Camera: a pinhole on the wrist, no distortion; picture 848 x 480 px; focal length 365.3 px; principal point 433.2 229.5 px. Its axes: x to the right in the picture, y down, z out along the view. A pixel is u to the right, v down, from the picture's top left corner.
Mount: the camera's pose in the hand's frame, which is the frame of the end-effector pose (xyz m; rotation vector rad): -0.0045 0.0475 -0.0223 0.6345 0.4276 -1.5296
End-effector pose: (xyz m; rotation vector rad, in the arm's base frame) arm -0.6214 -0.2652 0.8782 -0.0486 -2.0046 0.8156
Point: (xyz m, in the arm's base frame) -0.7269 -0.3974 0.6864
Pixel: 186 58
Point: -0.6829 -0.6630 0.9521
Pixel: 548 240
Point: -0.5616 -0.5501 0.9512
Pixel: 673 182
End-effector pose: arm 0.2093 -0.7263 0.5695 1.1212 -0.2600 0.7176
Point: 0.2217 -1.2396 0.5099
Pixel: 353 123
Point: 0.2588 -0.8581 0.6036
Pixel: 364 296
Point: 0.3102 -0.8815 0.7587
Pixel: outside the picture
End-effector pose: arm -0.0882 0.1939 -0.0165 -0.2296 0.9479 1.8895
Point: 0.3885 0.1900 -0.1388
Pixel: 786 97
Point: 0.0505 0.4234 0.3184
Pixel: 196 198
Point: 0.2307 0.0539 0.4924
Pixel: outside the picture
